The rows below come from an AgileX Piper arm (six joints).
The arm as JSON. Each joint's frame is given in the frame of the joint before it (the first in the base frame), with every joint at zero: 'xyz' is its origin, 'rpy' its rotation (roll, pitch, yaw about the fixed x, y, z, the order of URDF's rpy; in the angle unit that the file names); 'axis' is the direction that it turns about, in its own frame. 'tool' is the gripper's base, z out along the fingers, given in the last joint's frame.
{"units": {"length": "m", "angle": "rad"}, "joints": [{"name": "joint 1", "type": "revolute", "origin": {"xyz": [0.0, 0.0, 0.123], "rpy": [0.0, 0.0, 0.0]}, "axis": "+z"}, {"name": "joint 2", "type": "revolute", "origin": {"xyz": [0.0, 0.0, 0.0], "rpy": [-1.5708, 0.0, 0.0]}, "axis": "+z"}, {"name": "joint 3", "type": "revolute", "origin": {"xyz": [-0.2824, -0.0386, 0.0], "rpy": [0.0, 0.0, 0.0]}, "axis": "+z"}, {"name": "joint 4", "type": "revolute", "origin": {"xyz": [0.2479, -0.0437, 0.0], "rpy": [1.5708, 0.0, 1.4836]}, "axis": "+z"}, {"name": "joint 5", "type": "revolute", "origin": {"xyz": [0.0, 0.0, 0.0], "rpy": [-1.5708, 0.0, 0.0]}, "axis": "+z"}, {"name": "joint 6", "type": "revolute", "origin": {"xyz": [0.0, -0.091, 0.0], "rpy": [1.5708, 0.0, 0.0]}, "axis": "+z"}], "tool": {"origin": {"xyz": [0.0, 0.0, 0.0], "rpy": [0.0, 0.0, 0.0]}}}
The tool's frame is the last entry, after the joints.
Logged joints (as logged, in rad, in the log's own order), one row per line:
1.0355 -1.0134 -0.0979 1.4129 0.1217 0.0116
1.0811 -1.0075 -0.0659 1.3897 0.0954 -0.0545
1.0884 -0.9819 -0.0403 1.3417 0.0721 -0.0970
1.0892 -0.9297 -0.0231 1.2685 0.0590 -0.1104
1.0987 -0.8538 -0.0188 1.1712 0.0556 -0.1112
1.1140 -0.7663 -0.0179 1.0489 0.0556 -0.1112
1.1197 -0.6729 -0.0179 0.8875 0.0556 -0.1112
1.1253 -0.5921 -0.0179 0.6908 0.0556 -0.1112
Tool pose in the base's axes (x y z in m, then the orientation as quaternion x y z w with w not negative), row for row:
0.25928 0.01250 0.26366 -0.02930 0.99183 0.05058 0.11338
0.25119 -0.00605 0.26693 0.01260 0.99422 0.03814 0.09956
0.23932 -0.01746 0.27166 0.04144 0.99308 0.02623 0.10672
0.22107 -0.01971 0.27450 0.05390 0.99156 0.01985 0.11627
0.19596 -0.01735 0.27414 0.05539 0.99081 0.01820 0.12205
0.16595 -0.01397 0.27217 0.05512 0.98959 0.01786 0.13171
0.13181 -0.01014 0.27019 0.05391 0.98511 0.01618 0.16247
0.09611 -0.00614 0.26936 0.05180 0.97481 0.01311 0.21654
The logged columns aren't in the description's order. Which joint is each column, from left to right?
Columns, left to right: joint 5, joint 3, joint 6, joint 2, joint 4, joint 1.
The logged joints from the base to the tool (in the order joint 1, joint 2, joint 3, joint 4, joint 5, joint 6), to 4 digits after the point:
0.0116 1.4129 -1.0134 0.1217 1.0355 -0.0979
-0.0545 1.3897 -1.0075 0.0954 1.0811 -0.0659
-0.0970 1.3417 -0.9819 0.0721 1.0884 -0.0403
-0.1104 1.2685 -0.9297 0.0590 1.0892 -0.0231
-0.1112 1.1712 -0.8538 0.0556 1.0987 -0.0188
-0.1112 1.0489 -0.7663 0.0556 1.1140 -0.0179
-0.1112 0.8875 -0.6729 0.0556 1.1197 -0.0179
-0.1112 0.6908 -0.5921 0.0556 1.1253 -0.0179

